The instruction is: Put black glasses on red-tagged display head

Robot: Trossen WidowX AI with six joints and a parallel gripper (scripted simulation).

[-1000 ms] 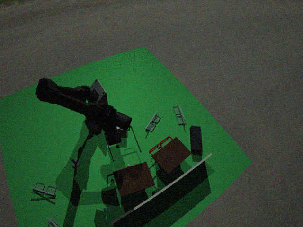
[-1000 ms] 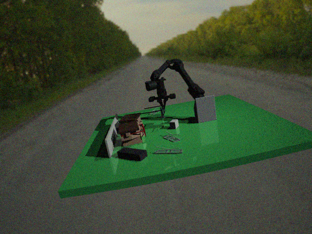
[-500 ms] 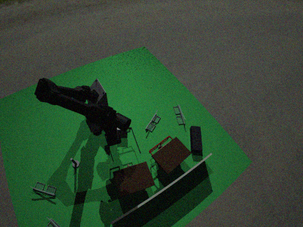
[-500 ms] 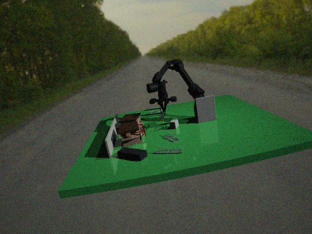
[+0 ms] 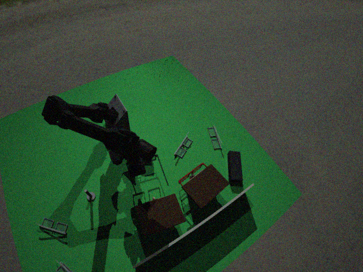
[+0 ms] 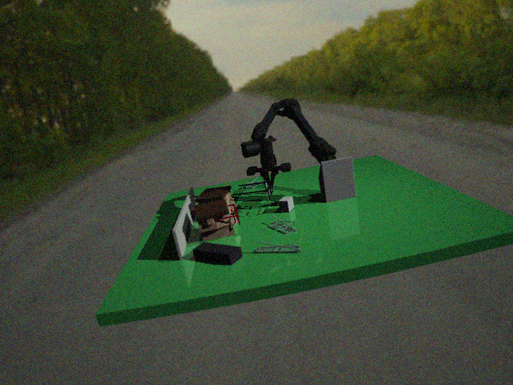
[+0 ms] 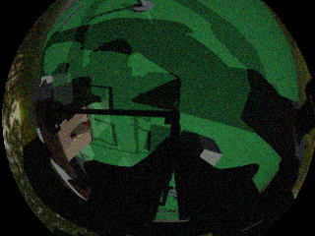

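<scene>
Right now my gripper tip is 22 cm short of the display head, 4 cm to the left of it and 3 cm above it. The rest, counted from my gripper tip: white cube: 8 cm to the left, 6 cm below, 4 cm behind; then small peg: 24 cm to the right, 6 cm below, 2 cm behind; then white backboard: 38 cm ahead, 5 cm to the left, 3 cm below.
</scene>
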